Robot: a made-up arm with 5 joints. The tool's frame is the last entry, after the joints.
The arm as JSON. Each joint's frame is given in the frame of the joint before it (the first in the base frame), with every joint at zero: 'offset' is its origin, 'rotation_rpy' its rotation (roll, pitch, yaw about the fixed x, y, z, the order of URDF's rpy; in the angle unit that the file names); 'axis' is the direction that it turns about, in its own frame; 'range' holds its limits. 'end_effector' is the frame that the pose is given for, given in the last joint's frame.
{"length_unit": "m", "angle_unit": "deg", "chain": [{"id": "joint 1", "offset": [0.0, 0.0, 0.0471], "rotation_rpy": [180.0, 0.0, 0.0], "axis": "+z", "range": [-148.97, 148.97]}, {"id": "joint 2", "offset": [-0.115, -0.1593, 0.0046], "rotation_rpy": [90.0, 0.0, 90.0], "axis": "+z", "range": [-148.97, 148.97]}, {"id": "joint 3", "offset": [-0.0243, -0.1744, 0.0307], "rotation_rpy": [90.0, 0.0, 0.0], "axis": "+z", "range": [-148.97, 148.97]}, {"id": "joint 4", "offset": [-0.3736, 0.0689, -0.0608], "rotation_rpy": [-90.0, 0.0, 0.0], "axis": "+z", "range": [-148.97, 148.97]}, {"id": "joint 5", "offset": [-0.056, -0.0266, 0.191], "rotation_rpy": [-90.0, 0.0, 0.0], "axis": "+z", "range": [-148.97, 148.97]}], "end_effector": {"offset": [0.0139, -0.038, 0.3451], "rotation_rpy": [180.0, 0.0, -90.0]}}
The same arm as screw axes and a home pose.
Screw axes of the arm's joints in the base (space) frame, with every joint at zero. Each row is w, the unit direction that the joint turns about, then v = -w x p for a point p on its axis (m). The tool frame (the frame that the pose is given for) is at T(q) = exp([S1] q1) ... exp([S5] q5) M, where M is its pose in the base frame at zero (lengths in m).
S1 = (0, 0, -1, 0, 0, 0)
S2 = (1, 0, 0, 0, 0.0425, -0.1593)
S3 = (0, 0, 1, 0.1836, 0.0843, 0)
S4 = (1, 0, 0, 0, 0.1561, -0.5572)
S5 = (0, 0, -1, -0.6132, 0.1756, 0)
M: xyz 0.2136 0.5993 -0.1624 (m) quaternion w x y z 1 0 0 0
Joint limits (deg, base to tool): -148.97..148.97 -148.97..148.97 -148.97..148.97 -148.97..148.97 -148.97..148.97

